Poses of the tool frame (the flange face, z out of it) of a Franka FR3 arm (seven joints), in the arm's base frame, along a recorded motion.
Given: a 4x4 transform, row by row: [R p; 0 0 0 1], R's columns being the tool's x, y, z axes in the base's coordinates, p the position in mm. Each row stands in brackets.
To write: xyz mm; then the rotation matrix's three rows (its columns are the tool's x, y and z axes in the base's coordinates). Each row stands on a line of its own. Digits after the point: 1 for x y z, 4 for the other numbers.
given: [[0.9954, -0.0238, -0.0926, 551.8], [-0.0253, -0.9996, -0.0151, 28.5], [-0.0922, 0.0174, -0.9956, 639.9], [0, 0, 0, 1]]
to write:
551.8, 28.5, 639.9
0.9954, -0.0238, -0.0926
-0.0253, -0.9996, -0.0151
-0.0922, 0.0174, -0.9956

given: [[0.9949, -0.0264, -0.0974, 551.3], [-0.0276, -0.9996, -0.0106, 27.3], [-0.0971, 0.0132, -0.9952, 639.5], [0, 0, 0, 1]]
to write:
551.3, 27.3, 639.5
0.9949, -0.0264, -0.0974
-0.0276, -0.9996, -0.0106
-0.0971, 0.0132, -0.9952

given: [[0.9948, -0.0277, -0.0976, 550.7], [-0.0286, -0.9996, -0.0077, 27.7], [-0.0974, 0.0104, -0.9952, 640.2], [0, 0, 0, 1]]
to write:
550.7, 27.7, 640.2
0.9948, -0.0277, -0.0976
-0.0286, -0.9996, -0.0077
-0.0974, 0.0104, -0.9952

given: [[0.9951, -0.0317, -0.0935, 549.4], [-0.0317, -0.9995, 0.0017, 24.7], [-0.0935, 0.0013, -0.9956, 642.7], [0, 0, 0, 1]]
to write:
549.4, 24.7, 642.7
0.9951, -0.0317, -0.0935
-0.0317, -0.9995, 0.0017
-0.0935, 0.0013, -0.9956

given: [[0.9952, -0.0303, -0.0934, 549.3], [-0.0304, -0.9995, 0.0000, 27.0], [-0.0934, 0.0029, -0.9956, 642.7], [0, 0, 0, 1]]
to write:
549.3, 27.0, 642.7
0.9952, -0.0303, -0.0934
-0.0304, -0.9995, 0.0000
-0.0934, 0.0029, -0.9956

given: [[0.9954, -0.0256, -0.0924, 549.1], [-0.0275, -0.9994, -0.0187, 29.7], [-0.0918, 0.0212, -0.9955, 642.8], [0, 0, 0, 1]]
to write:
549.1, 29.7, 642.8
0.9954, -0.0256, -0.0924
-0.0275, -0.9994, -0.0187
-0.0918, 0.0212, -0.9955

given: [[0.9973, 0.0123, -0.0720, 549.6], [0.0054, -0.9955, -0.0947, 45.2], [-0.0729, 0.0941, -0.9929, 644.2], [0, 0, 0, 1]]
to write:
549.6, 45.2, 644.2
0.9973, 0.0123, -0.0720
0.0054, -0.9955, -0.0947
-0.0729, 0.0941, -0.9929

